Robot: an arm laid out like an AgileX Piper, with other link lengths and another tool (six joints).
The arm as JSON. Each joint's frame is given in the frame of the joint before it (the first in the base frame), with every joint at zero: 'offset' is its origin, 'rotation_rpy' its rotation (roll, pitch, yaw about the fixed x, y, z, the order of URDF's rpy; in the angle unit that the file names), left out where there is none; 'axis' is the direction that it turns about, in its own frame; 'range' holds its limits. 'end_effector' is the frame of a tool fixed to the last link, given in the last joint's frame.
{
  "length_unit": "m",
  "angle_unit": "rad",
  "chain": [
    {
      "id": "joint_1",
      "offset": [
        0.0,
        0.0,
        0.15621
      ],
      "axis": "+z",
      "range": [
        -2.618,
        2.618
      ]
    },
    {
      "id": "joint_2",
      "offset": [
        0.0,
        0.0,
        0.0
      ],
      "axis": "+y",
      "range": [
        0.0,
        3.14
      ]
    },
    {
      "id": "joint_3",
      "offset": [
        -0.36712,
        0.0,
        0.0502
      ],
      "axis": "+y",
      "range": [
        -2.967,
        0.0
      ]
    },
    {
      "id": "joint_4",
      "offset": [
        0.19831,
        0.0,
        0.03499
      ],
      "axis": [
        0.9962,
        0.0,
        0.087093
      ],
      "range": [
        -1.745,
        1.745
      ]
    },
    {
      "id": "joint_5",
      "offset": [
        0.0,
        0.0,
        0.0
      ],
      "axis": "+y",
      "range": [
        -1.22,
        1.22
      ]
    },
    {
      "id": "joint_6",
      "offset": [
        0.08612,
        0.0,
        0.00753
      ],
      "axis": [
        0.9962,
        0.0,
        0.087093
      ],
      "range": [
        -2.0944,
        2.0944
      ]
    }
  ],
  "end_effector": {
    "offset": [
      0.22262,
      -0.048,
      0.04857
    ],
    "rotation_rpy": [
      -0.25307,
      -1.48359,
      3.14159
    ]
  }
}
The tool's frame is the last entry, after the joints.
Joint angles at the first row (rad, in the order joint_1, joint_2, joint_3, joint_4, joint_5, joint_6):
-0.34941 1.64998 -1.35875 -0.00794 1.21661 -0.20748
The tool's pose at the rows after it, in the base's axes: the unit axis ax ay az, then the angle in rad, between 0 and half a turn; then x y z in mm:
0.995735, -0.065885, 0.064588, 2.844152, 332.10, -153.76, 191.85
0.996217, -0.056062, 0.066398, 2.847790, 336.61, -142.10, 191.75
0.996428, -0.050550, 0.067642, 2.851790, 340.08, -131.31, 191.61
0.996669, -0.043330, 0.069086, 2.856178, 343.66, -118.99, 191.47
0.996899, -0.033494, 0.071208, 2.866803, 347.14, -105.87, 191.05
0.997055, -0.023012, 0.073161, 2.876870, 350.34, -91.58, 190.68
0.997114, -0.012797, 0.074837, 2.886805, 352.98, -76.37, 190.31
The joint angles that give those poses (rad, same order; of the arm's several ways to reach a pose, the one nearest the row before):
-0.31431 1.64998 -1.35876 -0.00794 1.21663 -0.19858
-0.27827 1.64997 -1.35873 -0.00794 1.21661 -0.18233
-0.24474 1.64998 -1.35873 -0.00794 1.21659 -0.15995
-0.20698 1.64999 -1.35876 -0.00794 1.21662 -0.13675
-0.17459 1.64998 -1.35871 0.00000 1.21658 -0.12643
-0.13788 1.65000 -1.35877 0.00667 1.21662 -0.11269
-0.09790 1.64997 -1.35871 0.01254 1.21659 -0.09490

